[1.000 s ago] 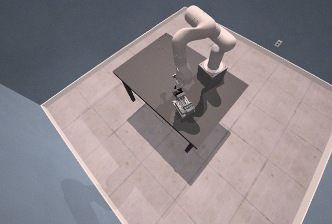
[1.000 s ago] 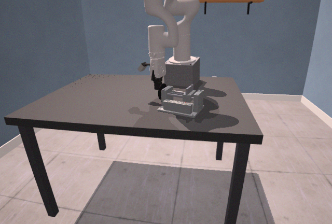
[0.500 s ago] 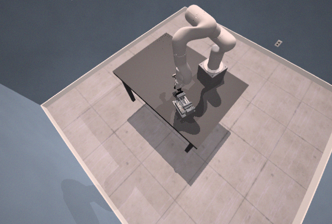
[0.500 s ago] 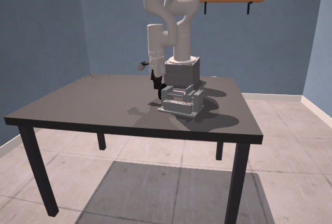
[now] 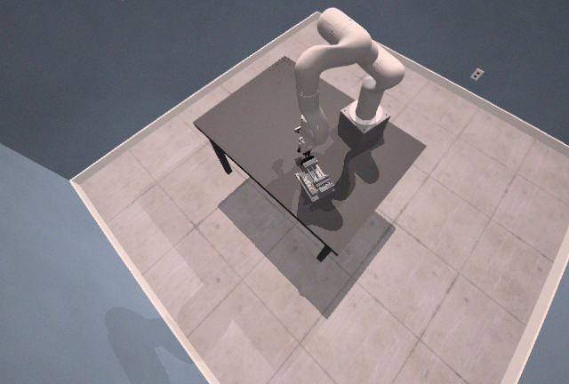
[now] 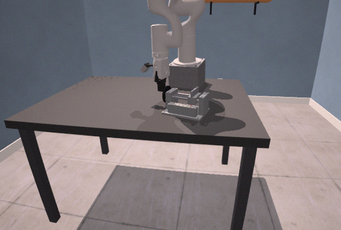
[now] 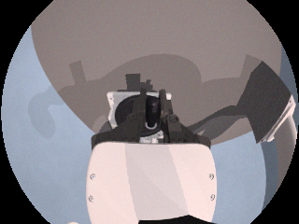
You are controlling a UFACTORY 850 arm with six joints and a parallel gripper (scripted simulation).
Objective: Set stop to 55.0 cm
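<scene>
My hand is 10 mm to the right of the dark handle. Round my hand: black handwheel (20 mm to the left, 10 mm below, 10 mm ahead); grey stop fixture (180 mm to the left, 70 mm ahead, 10 mm below).
</scene>
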